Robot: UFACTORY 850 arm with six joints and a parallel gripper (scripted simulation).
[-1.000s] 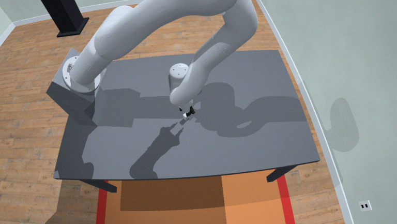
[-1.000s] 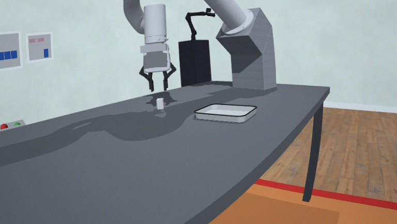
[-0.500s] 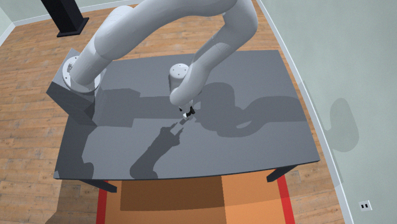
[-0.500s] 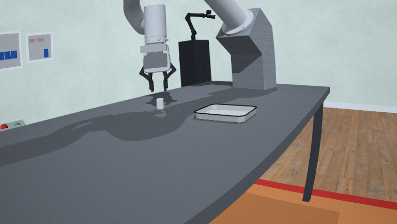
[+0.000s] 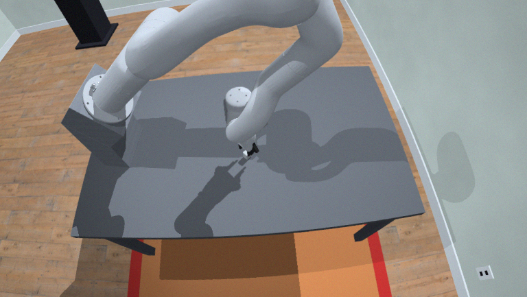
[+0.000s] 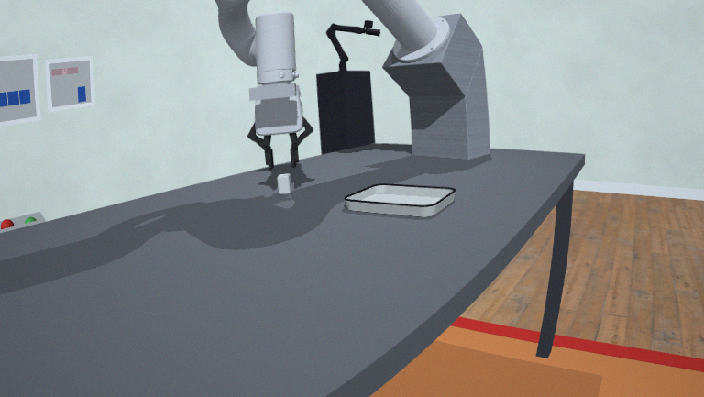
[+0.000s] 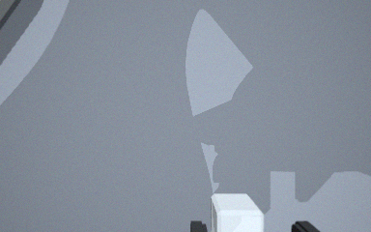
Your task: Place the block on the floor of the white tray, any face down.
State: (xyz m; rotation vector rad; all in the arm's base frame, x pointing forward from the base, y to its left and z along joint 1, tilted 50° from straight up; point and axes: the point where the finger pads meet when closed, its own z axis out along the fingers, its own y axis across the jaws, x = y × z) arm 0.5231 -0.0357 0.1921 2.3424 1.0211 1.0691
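Right now my hand is 50 mm above the white block. The rest, counted from my hand: white tray 40 mm behind, 270 mm to the left, 60 mm below.
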